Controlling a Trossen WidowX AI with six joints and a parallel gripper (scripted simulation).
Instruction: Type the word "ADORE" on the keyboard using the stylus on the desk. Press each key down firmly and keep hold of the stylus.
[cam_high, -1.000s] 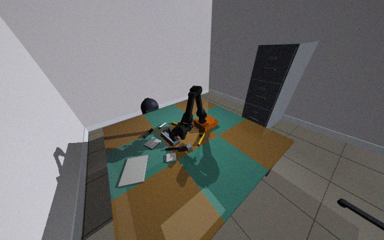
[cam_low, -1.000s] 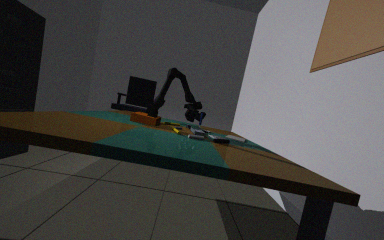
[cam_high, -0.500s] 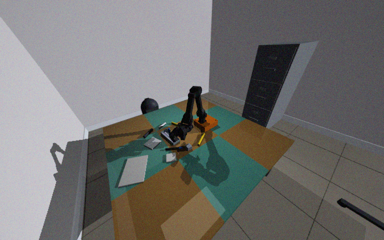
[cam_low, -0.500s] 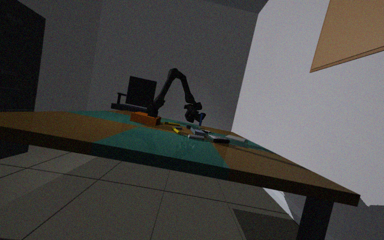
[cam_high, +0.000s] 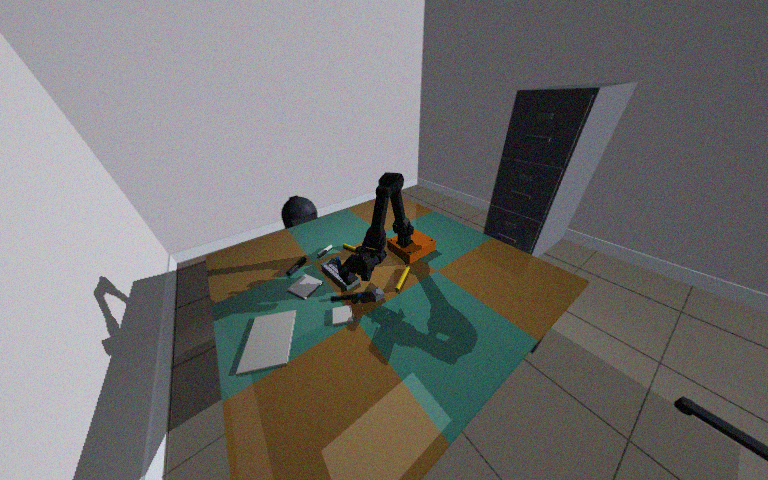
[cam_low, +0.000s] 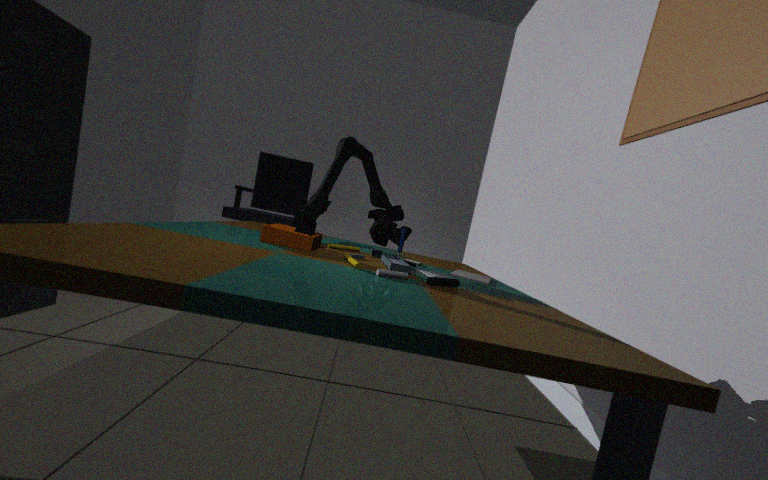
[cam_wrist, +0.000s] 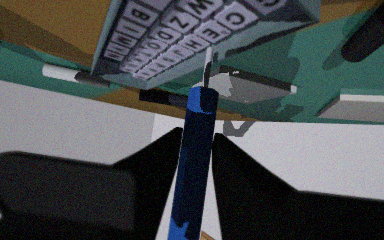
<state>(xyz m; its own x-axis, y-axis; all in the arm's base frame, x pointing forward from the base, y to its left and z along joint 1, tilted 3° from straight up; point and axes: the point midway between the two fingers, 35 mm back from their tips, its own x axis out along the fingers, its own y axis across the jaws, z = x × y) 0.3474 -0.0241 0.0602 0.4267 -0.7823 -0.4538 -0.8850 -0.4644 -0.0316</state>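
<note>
Right now the blue pen is 2 cm ahead of my gripper tip, 11 cm to the left of it and 7 cm below it. From my gripper tip the other things lie so: blue stylus 1 cm below; then white pad 11 cm ahead, 14 cm to the left, 8 cm below; then grey cube 5 cm behind, 17 cm to the left, 7 cm below.
</note>
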